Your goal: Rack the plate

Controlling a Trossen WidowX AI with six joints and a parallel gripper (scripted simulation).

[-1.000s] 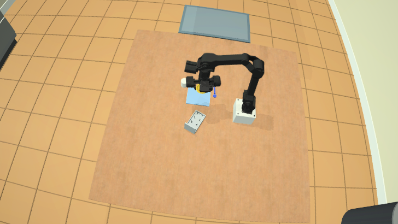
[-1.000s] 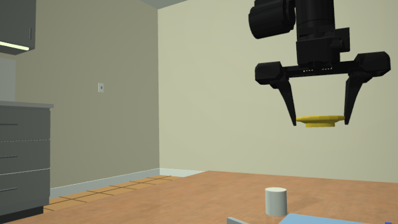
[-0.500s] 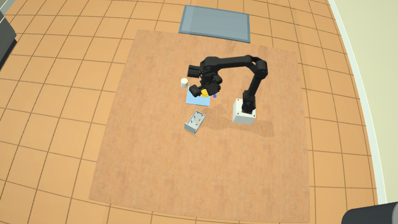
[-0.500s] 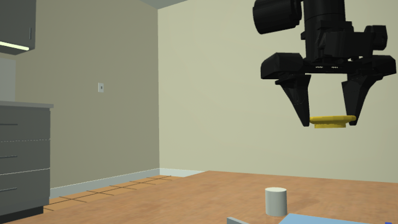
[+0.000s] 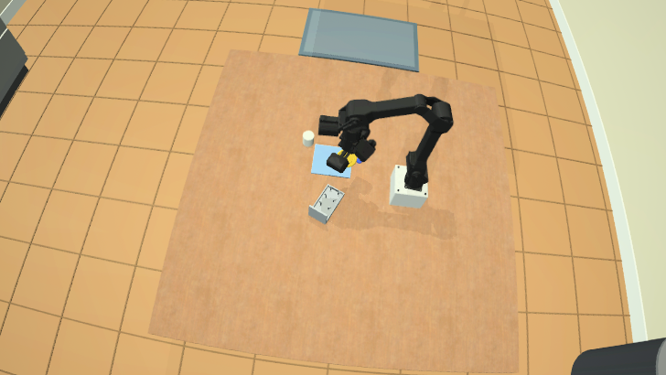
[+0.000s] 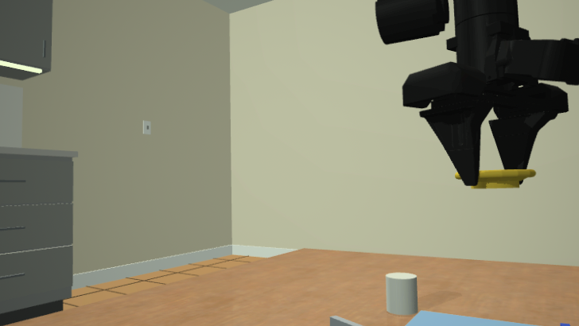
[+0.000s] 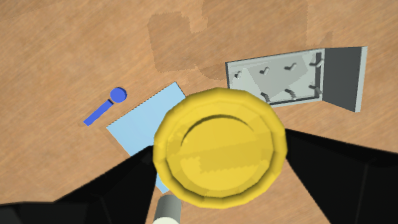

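The grey dish rack lies 160 mm below my gripper tip, 100 mm to the left of it and 30 mm ahead of it. Round my gripper tip: light blue mat: 180 mm below, 90 mm to the right, 50 mm ahead; then blue spoon: 180 mm below, 140 mm to the right, 40 mm behind; then yellow plate: 10 mm above.
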